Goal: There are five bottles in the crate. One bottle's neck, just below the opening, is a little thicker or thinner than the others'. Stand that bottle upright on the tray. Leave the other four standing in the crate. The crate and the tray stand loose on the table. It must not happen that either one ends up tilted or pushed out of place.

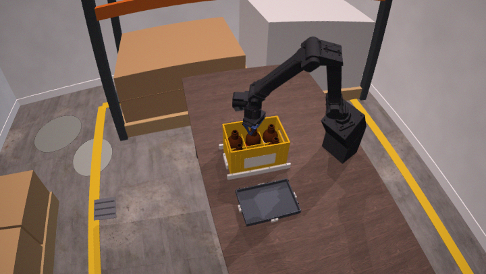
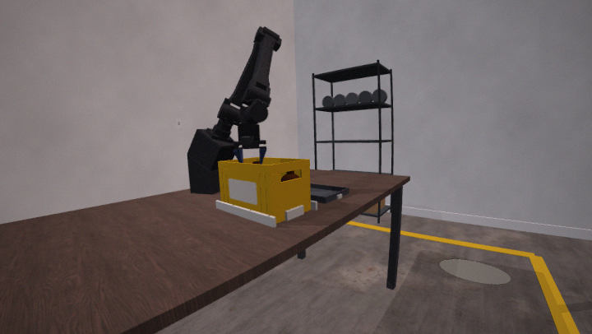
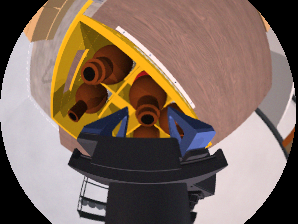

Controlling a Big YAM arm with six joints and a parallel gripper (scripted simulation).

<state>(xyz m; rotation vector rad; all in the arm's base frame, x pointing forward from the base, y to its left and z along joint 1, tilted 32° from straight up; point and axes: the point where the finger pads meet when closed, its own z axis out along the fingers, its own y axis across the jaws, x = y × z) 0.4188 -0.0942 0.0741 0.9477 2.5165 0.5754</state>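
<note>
The yellow crate is 4 cm to the left of my hand and 7 cm below it. Round my hand: glass bottle 8 cm ahead, 10 cm to the left, 6 cm below; dark tray 3 cm behind, 32 cm to the left, 14 cm below.
</note>
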